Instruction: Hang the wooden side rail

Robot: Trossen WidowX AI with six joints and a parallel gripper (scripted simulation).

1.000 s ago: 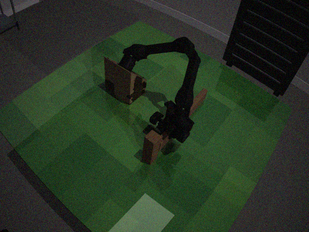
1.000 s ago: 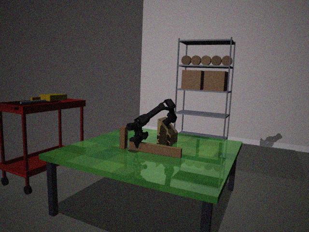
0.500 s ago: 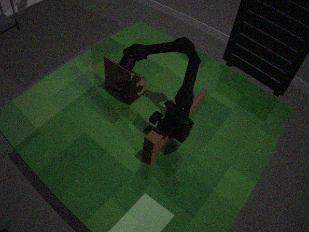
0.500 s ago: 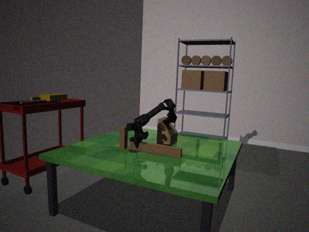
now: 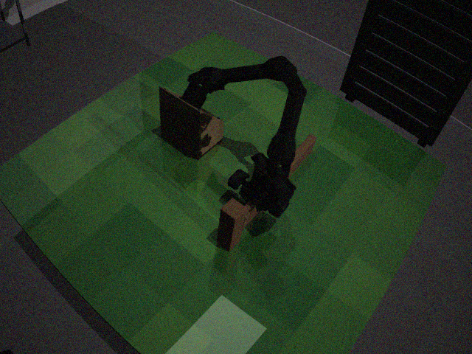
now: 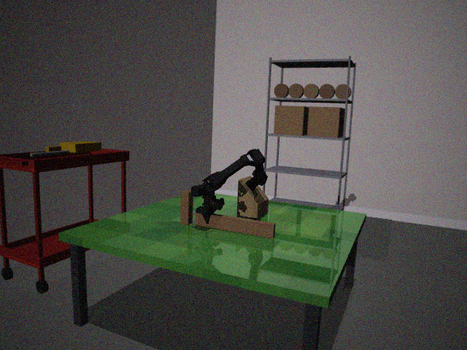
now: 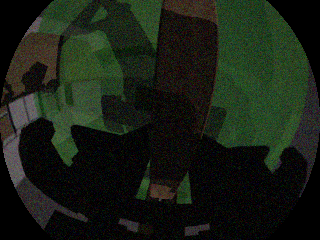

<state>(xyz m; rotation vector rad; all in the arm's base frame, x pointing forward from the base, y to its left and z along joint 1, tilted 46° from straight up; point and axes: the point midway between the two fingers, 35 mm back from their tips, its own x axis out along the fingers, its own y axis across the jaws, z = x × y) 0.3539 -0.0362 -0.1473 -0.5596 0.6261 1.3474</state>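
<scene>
Now: the headboard post 1 cm behind my gripper tip, 13 cm to the right of it and 7 cm above it.
</scene>
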